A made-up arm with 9 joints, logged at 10 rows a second.
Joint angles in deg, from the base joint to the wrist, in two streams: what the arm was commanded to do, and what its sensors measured. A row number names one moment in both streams.
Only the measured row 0 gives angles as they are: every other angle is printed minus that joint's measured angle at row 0.
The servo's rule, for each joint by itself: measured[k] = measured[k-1] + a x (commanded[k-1-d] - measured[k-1]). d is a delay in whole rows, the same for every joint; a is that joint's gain. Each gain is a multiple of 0.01, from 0.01 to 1. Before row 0 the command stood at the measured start. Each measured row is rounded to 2 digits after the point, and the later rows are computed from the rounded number. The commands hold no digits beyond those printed.
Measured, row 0:
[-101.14, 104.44, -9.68, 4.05, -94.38, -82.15, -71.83, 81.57, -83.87]
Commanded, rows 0 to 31:
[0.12, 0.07, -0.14, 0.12, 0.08, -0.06, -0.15, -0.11, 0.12]
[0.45, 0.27, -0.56, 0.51, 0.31, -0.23, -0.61, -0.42, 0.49]
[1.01, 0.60, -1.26, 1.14, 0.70, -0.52, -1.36, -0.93, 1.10]
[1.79, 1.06, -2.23, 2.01, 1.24, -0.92, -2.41, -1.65, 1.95]
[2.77, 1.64, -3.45, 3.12, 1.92, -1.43, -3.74, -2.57, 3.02]
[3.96, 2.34, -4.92, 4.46, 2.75, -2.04, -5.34, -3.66, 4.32]
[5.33, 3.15, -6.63, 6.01, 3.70, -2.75, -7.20, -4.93, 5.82]
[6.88, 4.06, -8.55, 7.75, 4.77, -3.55, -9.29, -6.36, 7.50]
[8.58, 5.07, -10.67, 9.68, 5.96, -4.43, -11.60, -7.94, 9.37]
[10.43, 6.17, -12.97, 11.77, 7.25, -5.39, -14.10, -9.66, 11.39]
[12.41, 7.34, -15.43, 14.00, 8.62, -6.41, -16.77, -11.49, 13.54]
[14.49, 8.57, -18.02, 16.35, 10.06, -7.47, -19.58, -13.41, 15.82]
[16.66, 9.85, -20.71, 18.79, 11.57, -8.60, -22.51, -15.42, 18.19]
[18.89, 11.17, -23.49, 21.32, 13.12, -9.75, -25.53, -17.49, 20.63]
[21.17, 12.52, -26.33, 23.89, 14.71, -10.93, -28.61, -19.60, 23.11]
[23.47, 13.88, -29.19, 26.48, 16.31, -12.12, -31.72, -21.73, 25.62]
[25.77, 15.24, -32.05, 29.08, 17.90, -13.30, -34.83, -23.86, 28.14]
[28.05, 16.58, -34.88, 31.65, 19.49, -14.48, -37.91, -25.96, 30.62]
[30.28, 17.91, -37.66, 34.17, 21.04, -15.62, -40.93, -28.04, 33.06]
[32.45, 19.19, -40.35, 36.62, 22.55, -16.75, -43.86, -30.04, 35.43]
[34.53, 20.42, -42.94, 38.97, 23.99, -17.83, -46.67, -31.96, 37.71]
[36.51, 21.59, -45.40, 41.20, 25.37, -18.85, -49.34, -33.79, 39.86]
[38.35, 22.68, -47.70, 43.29, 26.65, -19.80, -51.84, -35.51, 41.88]
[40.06, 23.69, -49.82, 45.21, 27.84, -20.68, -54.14, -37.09, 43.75]
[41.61, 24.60, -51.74, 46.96, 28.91, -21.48, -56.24, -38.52, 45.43]
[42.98, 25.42, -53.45, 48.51, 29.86, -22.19, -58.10, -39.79, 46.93]
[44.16, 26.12, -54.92, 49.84, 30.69, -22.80, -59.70, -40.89, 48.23]
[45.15, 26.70, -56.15, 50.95, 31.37, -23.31, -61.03, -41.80, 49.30]
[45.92, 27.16, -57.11, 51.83, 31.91, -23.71, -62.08, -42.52, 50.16]
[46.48, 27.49, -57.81, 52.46, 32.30, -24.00, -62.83, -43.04, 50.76]
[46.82, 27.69, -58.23, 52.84, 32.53, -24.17, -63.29, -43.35, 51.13]
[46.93, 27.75, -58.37, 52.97, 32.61, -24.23, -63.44, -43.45, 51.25]
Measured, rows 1 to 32:
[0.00, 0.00, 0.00, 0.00, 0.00, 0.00, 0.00, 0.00, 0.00]
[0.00, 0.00, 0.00, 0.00, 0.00, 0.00, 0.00, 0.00, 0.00]
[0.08, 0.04, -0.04, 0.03, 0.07, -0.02, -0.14, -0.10, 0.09]
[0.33, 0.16, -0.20, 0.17, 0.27, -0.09, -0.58, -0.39, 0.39]
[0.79, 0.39, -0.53, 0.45, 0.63, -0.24, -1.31, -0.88, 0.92]
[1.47, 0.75, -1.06, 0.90, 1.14, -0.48, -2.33, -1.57, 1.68]
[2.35, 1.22, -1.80, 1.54, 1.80, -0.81, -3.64, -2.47, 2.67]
[3.44, 1.81, -2.77, 2.39, 2.60, -1.24, -5.22, -3.54, 3.89]
[4.73, 2.52, -3.97, 3.44, 3.52, -1.77, -7.06, -4.79, 5.32]
[6.19, 3.34, -5.39, 4.69, 4.57, -2.39, -9.13, -6.20, 6.93]
[7.82, 4.26, -7.03, 6.14, 5.74, -3.10, -11.43, -7.77, 8.74]
[9.59, 5.27, -8.87, 7.77, 7.01, -3.90, -13.91, -9.47, 10.70]
[11.51, 6.37, -10.90, 9.58, 8.36, -4.78, -16.57, -11.29, 12.80]
[13.54, 7.54, -13.11, 11.54, 9.79, -5.72, -19.37, -13.20, 15.03]
[15.66, 8.76, -15.47, 13.64, 11.29, -6.73, -22.29, -15.20, 17.37]
[17.86, 10.04, -17.96, 15.87, 12.83, -7.79, -25.30, -17.26, 19.78]
[20.11, 11.35, -20.55, 18.20, 14.41, -8.89, -28.38, -19.37, 22.24]
[22.39, 12.69, -23.23, 20.60, 16.01, -10.02, -31.49, -21.49, 24.74]
[24.69, 14.04, -25.96, 23.06, 17.60, -11.17, -34.60, -23.62, 27.26]
[26.97, 15.39, -28.73, 25.55, 19.19, -12.33, -37.68, -25.73, 29.75]
[29.22, 16.73, -31.50, 28.05, 20.74, -13.48, -40.70, -27.81, 32.20]
[31.42, 18.03, -34.24, 30.54, 22.26, -14.62, -43.64, -29.82, 34.59]
[33.53, 19.30, -36.94, 32.98, 23.71, -15.74, -46.46, -31.75, 36.90]
[35.56, 20.51, -39.56, 35.36, 25.10, -16.83, -49.14, -33.59, 39.09]
[37.46, 21.66, -42.08, 37.66, 26.40, -17.87, -51.65, -35.32, 41.15]
[39.23, 22.74, -44.48, 39.85, 27.61, -18.85, -53.97, -36.91, 43.07]
[40.85, 23.73, -46.73, 41.91, 28.70, -19.77, -56.08, -38.36, 44.82]
[42.30, 24.63, -48.81, 43.82, 29.67, -20.62, -57.96, -39.65, 46.38]
[43.56, 25.42, -50.70, 45.57, 30.53, -21.38, -59.58, -40.77, 47.75]
[44.64, 26.10, -52.39, 47.13, 31.24, -22.06, -60.93, -41.70, 48.90]
[45.51, 26.66, -53.85, 48.49, 31.80, -22.64, -62.00, -42.44, 49.83]
[46.17, 27.10, -55.08, 49.64, 32.22, -23.12, -62.77, -42.98, 50.52]
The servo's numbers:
d 2
a 0.68 0.53 0.31 0.29 0.84 0.35 0.93 0.90 0.74

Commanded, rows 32 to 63:
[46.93, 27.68, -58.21, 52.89, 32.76, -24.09, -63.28, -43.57, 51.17]
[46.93, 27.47, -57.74, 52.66, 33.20, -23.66, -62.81, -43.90, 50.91]
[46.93, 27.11, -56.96, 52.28, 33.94, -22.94, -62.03, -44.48, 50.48]
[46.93, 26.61, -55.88, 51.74, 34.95, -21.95, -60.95, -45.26, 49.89]
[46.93, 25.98, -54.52, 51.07, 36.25, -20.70, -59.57, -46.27, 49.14]
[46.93, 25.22, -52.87, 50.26, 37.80, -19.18, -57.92, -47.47, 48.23]
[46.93, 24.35, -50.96, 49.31, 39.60, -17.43, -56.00, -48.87, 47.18]
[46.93, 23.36, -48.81, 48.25, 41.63, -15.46, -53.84, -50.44, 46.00]
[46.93, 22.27, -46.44, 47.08, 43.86, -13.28, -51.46, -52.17, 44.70]
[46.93, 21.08, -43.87, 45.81, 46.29, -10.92, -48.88, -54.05, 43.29]
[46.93, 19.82, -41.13, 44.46, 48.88, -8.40, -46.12, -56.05, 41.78]
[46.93, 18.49, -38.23, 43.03, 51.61, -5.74, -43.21, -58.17, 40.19]
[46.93, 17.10, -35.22, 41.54, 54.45, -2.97, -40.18, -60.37, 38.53]
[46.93, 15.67, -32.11, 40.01, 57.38, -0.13, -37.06, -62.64, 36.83]
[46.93, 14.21, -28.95, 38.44, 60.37, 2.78, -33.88, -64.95, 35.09]
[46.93, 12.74, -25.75, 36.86, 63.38, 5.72, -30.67, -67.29, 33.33]
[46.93, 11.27, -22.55, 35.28, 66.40, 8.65, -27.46, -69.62, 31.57]
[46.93, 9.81, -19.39, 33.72, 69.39, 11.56, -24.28, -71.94, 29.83]
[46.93, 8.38, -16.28, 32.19, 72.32, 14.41, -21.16, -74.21, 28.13]
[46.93, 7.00, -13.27, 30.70, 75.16, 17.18, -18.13, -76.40, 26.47]
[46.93, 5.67, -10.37, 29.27, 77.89, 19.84, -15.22, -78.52, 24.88]
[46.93, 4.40, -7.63, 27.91, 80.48, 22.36, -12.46, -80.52, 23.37]
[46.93, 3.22, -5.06, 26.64, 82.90, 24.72, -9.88, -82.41, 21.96]
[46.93, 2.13, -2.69, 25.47, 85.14, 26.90, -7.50, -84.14, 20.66]
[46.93, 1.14, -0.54, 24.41, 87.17, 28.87, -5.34, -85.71, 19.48]
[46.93, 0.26, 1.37, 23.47, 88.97, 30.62, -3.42, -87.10, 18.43]
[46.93, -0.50, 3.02, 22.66, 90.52, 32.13, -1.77, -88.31, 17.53]
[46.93, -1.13, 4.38, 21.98, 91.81, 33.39, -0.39, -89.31, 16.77]
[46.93, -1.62, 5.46, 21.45, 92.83, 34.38, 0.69, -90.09, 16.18]
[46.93, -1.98, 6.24, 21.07, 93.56, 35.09, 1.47, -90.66, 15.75]
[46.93, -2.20, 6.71, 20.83, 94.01, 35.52, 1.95, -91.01, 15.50]
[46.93, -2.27, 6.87, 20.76, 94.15, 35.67, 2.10, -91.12, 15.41]
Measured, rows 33 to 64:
[46.61, 27.41, -56.06, 50.57, 32.48, -23.49, -63.25, -43.31, 50.97]
[46.83, 27.59, -56.78, 51.27, 32.59, -23.75, -63.43, -43.44, 51.18]
[46.90, 27.64, -57.22, 51.74, 32.73, -23.87, -63.29, -43.56, 51.17]
[46.92, 27.55, -57.38, 52.01, 33.12, -23.80, -62.84, -43.87, 50.98]
[46.93, 27.32, -57.25, 52.09, 33.81, -23.50, -62.09, -44.42, 50.61]
[46.93, 26.94, -56.83, 51.99, 34.77, -22.96, -61.03, -45.18, 50.08]
[46.93, 26.43, -56.11, 51.72, 36.01, -22.17, -59.67, -46.16, 49.38]
[46.93, 25.79, -55.11, 51.30, 37.51, -21.12, -58.04, -47.34, 48.53]
[46.93, 25.03, -53.82, 50.72, 39.27, -19.83, -56.14, -48.72, 47.53]
[46.93, 24.14, -52.27, 50.00, 41.25, -18.30, -54.00, -50.27, 46.40]
[46.93, 23.15, -50.46, 49.15, 43.44, -16.54, -51.64, -51.98, 45.14]
[46.93, 22.05, -48.42, 48.18, 45.83, -14.57, -49.07, -53.84, 43.77]
[46.93, 20.87, -46.16, 47.10, 48.39, -12.41, -46.33, -55.83, 42.30]
[46.93, 19.61, -43.70, 45.92, 51.09, -10.08, -43.43, -57.94, 40.74]
[46.93, 18.28, -41.07, 44.65, 53.91, -7.59, -40.41, -60.13, 39.10]
[46.93, 16.90, -38.29, 43.30, 56.82, -4.98, -37.29, -62.39, 37.42]
[46.93, 15.47, -35.39, 41.89, 59.80, -2.26, -34.12, -64.69, 35.70]
[46.93, 14.02, -32.40, 40.43, 62.81, 0.53, -30.91, -67.03, 33.95]
[46.93, 12.56, -29.35, 38.94, 65.83, 3.37, -27.70, -69.36, 32.19]
[46.93, 11.10, -26.26, 37.43, 68.82, 6.24, -24.52, -71.68, 30.44]
[46.93, 9.66, -23.17, 35.91, 71.76, 9.10, -21.40, -73.96, 28.73]
[46.93, 8.25, -20.10, 34.40, 74.62, 11.93, -18.36, -76.16, 27.06]
[46.93, 6.88, -17.08, 32.91, 77.37, 14.70, -15.44, -78.28, 25.45]
[46.93, 5.57, -14.15, 31.46, 79.98, 17.38, -12.67, -80.30, 23.91]
[46.93, 4.32, -11.33, 30.06, 82.43, 19.95, -10.08, -82.20, 22.47]
[46.93, 3.16, -8.65, 28.73, 84.71, 22.38, -7.68, -83.95, 21.13]
[46.93, 2.09, -6.14, 27.48, 86.78, 24.65, -5.50, -85.53, 19.91]
[46.93, 1.12, -3.81, 26.32, 88.62, 26.74, -3.57, -86.94, 18.81]
[46.93, 0.26, -1.69, 25.26, 90.22, 28.63, -1.90, -88.17, 17.86]
[46.93, -0.48, 0.19, 24.31, 91.56, 30.30, -0.50, -89.20, 17.05]
[46.93, -1.08, 1.82, 23.48, 92.63, 31.73, 0.61, -90.00, 16.41]
[46.93, -1.56, 3.19, 22.78, 93.41, 32.91, 1.41, -90.59, 15.92]

